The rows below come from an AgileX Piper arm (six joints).
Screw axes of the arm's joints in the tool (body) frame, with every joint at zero. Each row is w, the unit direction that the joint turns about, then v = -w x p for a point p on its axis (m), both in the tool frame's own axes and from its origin. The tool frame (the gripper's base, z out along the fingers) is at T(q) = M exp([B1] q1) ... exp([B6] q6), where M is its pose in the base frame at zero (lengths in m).
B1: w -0.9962 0 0.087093 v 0 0.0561 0
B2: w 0 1 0 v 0.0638 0 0.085
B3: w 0 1 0 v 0.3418 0 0.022
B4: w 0 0 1 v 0 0 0
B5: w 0 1 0 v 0.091 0 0
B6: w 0 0 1 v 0 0 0
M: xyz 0.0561 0 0.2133 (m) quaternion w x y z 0.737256 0 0.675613 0
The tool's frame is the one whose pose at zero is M.
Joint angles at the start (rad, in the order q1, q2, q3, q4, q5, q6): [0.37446, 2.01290, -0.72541, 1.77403, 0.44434, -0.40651]
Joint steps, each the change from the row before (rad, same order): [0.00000, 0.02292, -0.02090, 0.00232, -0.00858, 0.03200]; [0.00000, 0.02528, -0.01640, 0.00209, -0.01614, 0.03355]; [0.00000, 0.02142, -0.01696, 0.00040, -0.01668, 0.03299]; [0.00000, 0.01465, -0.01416, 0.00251, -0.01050, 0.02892]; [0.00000, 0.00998, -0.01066, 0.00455, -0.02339, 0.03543]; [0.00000, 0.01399, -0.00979, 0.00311, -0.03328, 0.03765]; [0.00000, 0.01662, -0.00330, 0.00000, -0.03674, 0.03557]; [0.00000, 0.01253, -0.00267, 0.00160, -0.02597, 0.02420]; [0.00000, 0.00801, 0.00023, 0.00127, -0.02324, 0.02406]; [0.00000, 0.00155, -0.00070, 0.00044, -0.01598, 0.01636]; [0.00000, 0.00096, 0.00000, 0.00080, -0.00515, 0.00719]
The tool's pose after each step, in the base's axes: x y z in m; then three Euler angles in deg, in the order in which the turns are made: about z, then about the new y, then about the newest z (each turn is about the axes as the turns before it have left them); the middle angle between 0 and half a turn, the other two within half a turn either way. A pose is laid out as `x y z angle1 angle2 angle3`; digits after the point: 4 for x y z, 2 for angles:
0.2738 0.1480 0.0580 66.89 144.55 121.09
0.2773 0.1480 0.0520 66.36 145.62 122.89
0.2811 0.1480 0.0470 65.56 146.55 124.24
0.2844 0.1483 0.0440 64.83 147.00 125.43
0.2874 0.1474 0.0415 63.07 147.95 126.21
0.2900 0.1454 0.0373 60.85 149.54 126.71
0.2904 0.1423 0.0311 58.80 151.70 127.20
0.2907 0.1400 0.0267 57.19 153.21 127.39
0.2904 0.1377 0.0234 55.57 154.53 127.52
0.2908 0.1364 0.0226 54.07 155.20 127.12
0.2909 0.1359 0.0222 53.60 155.44 127.17

